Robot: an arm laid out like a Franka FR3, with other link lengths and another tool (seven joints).
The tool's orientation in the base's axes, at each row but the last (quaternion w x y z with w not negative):
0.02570, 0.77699, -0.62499, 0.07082
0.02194, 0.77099, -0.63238, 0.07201
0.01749, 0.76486, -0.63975, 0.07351
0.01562, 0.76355, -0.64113, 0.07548
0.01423, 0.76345, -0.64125, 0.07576
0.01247, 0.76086, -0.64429, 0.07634
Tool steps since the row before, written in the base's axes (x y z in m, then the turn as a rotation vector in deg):
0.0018, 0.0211, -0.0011, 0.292, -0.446, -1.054
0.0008, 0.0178, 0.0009, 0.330, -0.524, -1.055
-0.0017, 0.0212, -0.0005, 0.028, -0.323, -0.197
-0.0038, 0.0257, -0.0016, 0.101, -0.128, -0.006
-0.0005, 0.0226, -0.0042, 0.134, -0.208, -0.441
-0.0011, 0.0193, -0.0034, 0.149, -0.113, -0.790
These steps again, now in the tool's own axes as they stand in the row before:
-0.0202, -0.0063, -0.0015, 0.343, -0.136, 1.122
-0.0170, -0.0044, -0.0030, 0.426, -0.158, 1.136
-0.0211, -0.0021, -0.0022, 0.293, 0.044, 0.236
-0.0260, -0.0007, -0.0019, 0.141, -0.076, 0.031
-0.0227, -0.0032, 0.0014, 0.166, -0.061, 0.474
-0.0195, -0.0019, 0.0010, 0.030, -0.064, 0.809

